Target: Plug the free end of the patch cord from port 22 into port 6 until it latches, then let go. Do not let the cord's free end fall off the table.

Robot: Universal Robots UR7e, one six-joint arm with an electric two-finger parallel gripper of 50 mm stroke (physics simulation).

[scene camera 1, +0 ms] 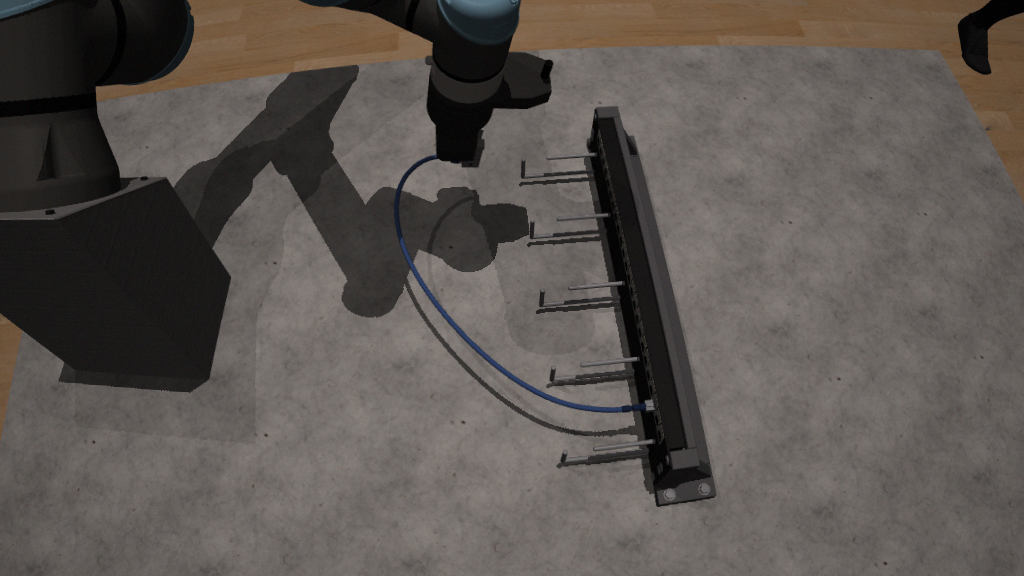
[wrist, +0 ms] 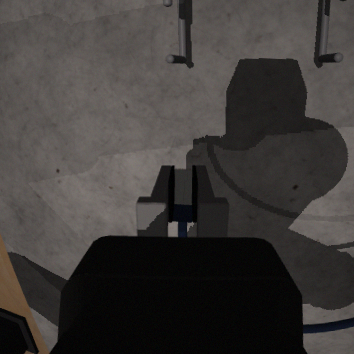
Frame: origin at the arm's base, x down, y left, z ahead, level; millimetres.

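Where they show: gripper, fingertip midpoint: point(scene camera 1: 469, 158) point(wrist: 182, 182); arm's base at its link origin: point(scene camera 1: 48, 196).
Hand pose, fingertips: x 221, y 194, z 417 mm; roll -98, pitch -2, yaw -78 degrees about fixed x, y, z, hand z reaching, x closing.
Note:
Things, the pixels of their top centre, and the offset from my fingertips.
- clear plug at its top centre: point(wrist: 179, 189) dx -10, dy +0, dz -1 mm
- patch panel at its top centre: point(scene camera 1: 639, 263) dx -18, dy -172, dz +198 mm
My gripper point(scene camera 1: 469, 163) point(wrist: 182, 182) is shut on the patch cord's free end. In the wrist view the clear plug point(wrist: 183, 185) sits between the two fingertips, with its blue boot point(wrist: 182, 212) behind it. The gripper is above the table, left of the far end of the patch panel point(scene camera 1: 648, 272). The blue cord point(scene camera 1: 458, 330) point(wrist: 327, 327) curves from the gripper round to the near part of the panel, where its other plug point(scene camera 1: 649, 405) sits in a port. The port numbers cannot be read, and port 6 cannot be made out.
Several metal cable-guide rods stick out from the panel's front toward the left, among them a far one point(scene camera 1: 570, 156) and a near one point(scene camera 1: 622, 445). Two guide hooks point(wrist: 182, 37) point(wrist: 323, 37) show at the top of the wrist view. The robot's pedestal point(scene camera 1: 114, 293) stands at the left.

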